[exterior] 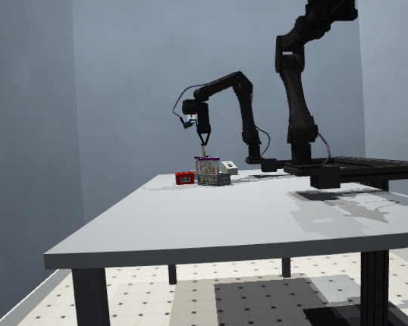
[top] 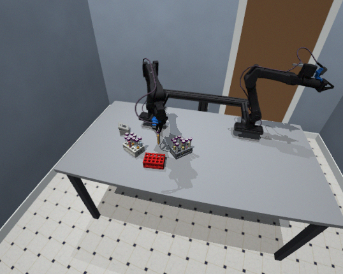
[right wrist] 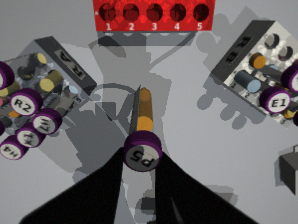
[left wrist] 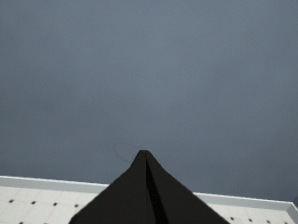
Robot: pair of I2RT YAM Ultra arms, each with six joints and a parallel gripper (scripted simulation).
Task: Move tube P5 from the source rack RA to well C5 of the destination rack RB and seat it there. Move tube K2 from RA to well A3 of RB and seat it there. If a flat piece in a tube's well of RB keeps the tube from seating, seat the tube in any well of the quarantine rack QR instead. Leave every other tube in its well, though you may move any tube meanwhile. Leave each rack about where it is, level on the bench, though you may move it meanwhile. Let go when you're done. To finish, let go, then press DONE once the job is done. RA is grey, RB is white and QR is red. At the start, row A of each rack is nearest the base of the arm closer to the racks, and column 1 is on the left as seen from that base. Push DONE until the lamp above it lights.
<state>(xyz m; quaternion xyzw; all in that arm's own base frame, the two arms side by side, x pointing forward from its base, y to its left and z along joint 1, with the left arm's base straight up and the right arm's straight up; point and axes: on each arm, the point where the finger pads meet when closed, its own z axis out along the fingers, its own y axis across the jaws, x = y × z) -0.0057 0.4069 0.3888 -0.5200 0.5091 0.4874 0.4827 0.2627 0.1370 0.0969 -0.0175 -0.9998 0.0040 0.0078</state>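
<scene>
Right now my right hand is 16 cm above the red rack QR, 11 cm short of it and 1 cm to the left of it. Also, from my right hand: grey rack RA: 16 cm below, 14 cm to the left, 2 cm behind; pale box: 32 cm to the right, 16 cm behind, 14 cm below; white rack RB: 18 cm to the right, 16 cm below, 2 cm ahead.
</scene>
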